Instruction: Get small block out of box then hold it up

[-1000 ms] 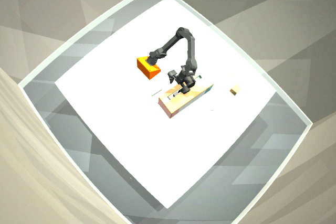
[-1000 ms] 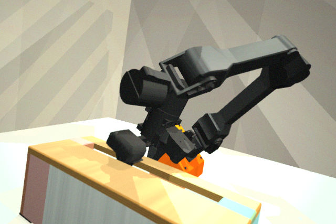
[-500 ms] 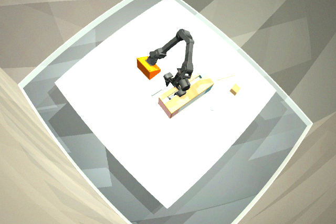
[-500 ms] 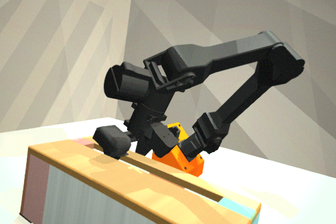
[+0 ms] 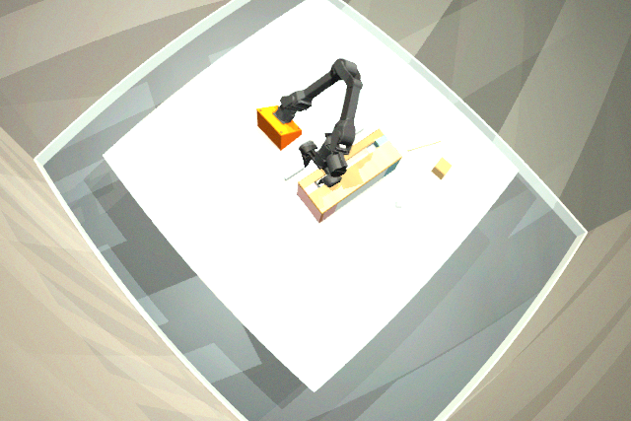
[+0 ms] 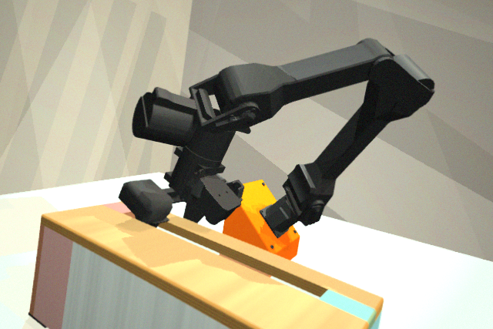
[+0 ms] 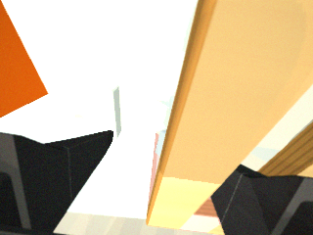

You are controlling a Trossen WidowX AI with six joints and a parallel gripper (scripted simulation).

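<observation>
The grey block lies 30 mm to the right of my gripper tip and 40 mm below it. The rest, counted from my gripper tip: tan block: 320 mm ahead, 430 mm to the left, 50 mm below; then thin stick: 200 mm ahead, 470 mm to the left, 80 mm below; then box: 50 mm ahead, 120 mm to the left, 20 mm below.
</observation>
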